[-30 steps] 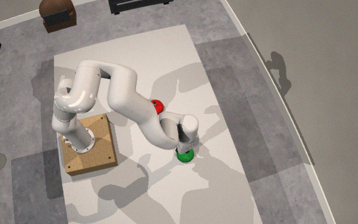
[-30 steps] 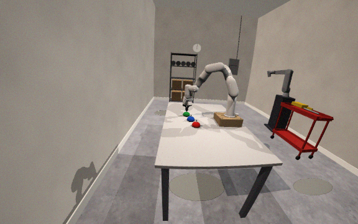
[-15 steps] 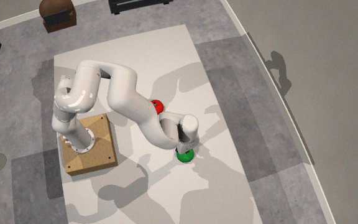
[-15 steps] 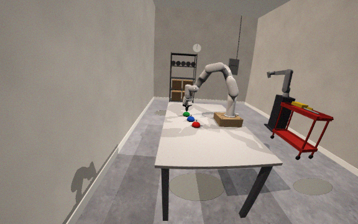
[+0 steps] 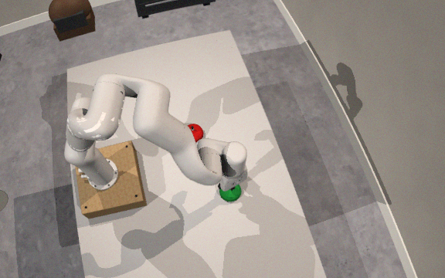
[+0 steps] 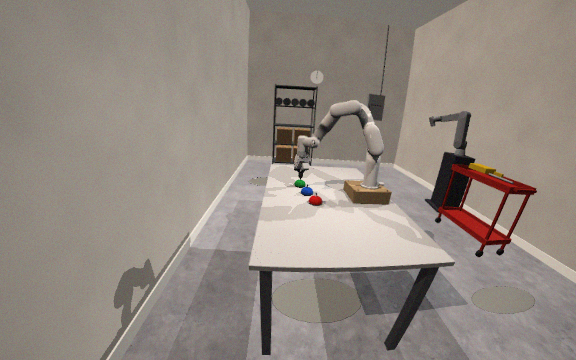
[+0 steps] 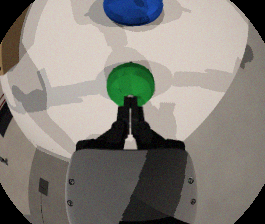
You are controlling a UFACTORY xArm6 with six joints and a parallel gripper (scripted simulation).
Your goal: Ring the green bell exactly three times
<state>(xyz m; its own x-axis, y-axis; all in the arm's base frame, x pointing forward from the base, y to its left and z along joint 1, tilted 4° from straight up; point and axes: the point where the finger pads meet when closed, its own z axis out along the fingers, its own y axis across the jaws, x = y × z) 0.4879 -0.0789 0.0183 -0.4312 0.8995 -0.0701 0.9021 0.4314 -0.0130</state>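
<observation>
My hand is 40 mm above the green bell. The rest, counted from my hand: red bell (130 mm behind, 260 mm to the left, 40 mm below); then blue bell (60 mm behind, 130 mm to the left, 40 mm below).
</observation>
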